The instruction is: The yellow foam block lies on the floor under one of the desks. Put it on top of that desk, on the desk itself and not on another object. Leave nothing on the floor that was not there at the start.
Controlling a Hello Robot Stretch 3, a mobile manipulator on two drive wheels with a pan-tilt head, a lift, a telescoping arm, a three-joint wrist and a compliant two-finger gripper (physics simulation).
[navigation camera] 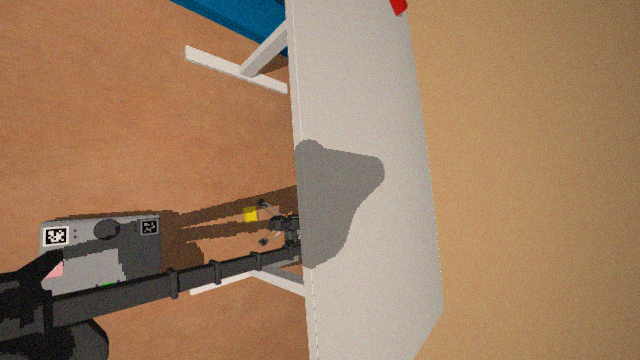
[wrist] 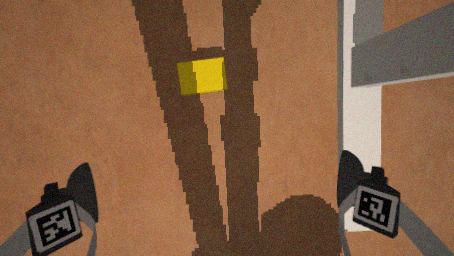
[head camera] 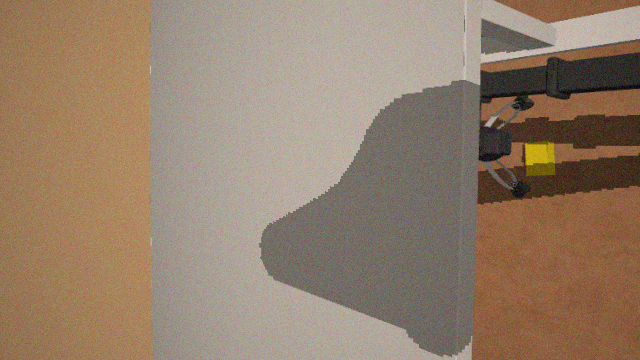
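Where they show: gripper, fingertip midpoint: (navigation camera: 259, 222) (head camera: 526, 146); robot's base at its link origin: (navigation camera: 107, 228).
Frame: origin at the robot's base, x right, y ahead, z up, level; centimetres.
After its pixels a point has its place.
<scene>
The yellow foam block (head camera: 540, 158) @(x 63.9, y 0.3, z 4.5 cm) (navigation camera: 250, 214) @(x 64.0, y 0.5, z 4.5 cm) (wrist: 202, 76) lies on the floor near the desk's front edge, partly in shadow. The white desk (head camera: 300, 100) @(x 50.3, y -6.2, z 95.0 cm) (navigation camera: 360, 100) @(x 49.4, y 32.1, z 95.0 cm) carries a large grey shadow on its top. My gripper (head camera: 522, 146) @(x 53.8, y -2.2, z 32.5 cm) (navigation camera: 262, 222) @(x 53.8, y -2.2, z 32.5 cm) (wrist: 219, 176) @(x 53.8, y -2.2, z 32.5 cm) is open and empty, its two fingers spread wide. In the head and navigation views its fingertips appear beside the block, on the desk side. In the wrist view the block shows above the line of the fingertips, apart from both. The desk edge hides part of the wrist in the head view.
The white desk leg (head camera: 595, 50) @(x 52.2, y -28.1, z 1.0 cm) (navigation camera: 220, 282) (wrist: 361, 115) stands close by on the arm's side. My extended arm (head camera: 600, 72) @(x 26.8, y -10.5, z 66.9 cm) (navigation camera: 195, 274) @(x 15.9, y -9.5, z 67.1 cm) reaches to the desk edge. Another leg (navigation camera: 235, 70) @(x 57.8, y 91.4, z 2.5 cm), a blue object (navigation camera: 240, 17) @(x 59.0, y 127.3, z 7.6 cm) and a red object (navigation camera: 398, 6) @(x 84.1, y 84.4, z 97.3 cm) are farther along.
</scene>
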